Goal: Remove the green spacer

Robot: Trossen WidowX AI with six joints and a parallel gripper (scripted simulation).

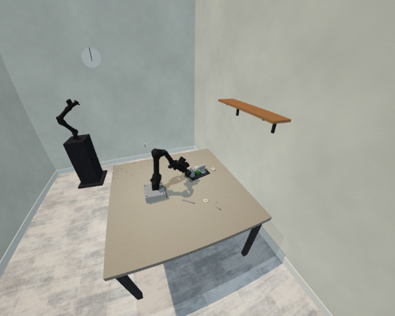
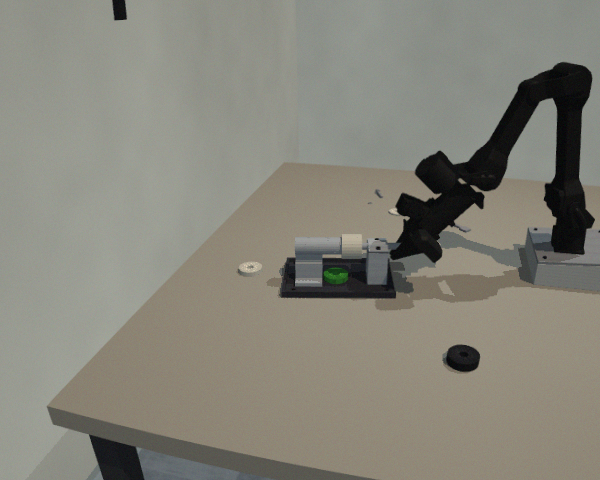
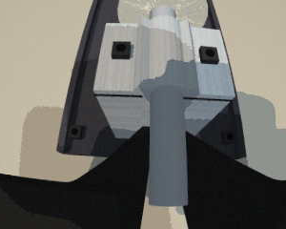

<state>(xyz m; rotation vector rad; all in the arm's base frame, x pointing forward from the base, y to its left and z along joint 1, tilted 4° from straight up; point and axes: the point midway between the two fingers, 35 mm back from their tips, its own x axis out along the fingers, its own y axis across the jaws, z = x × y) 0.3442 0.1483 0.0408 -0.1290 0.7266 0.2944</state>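
Now: the grey shaft 7 cm ahead of my hand and 2 cm to the left of it. From my hand the other things lie so: green spacer: 13 cm ahead, 5 cm to the left, 7 cm below; then black ring: 16 cm behind, 25 cm to the left, 7 cm below; then wrench: 7 cm behind, 34 cm to the right, 8 cm below.
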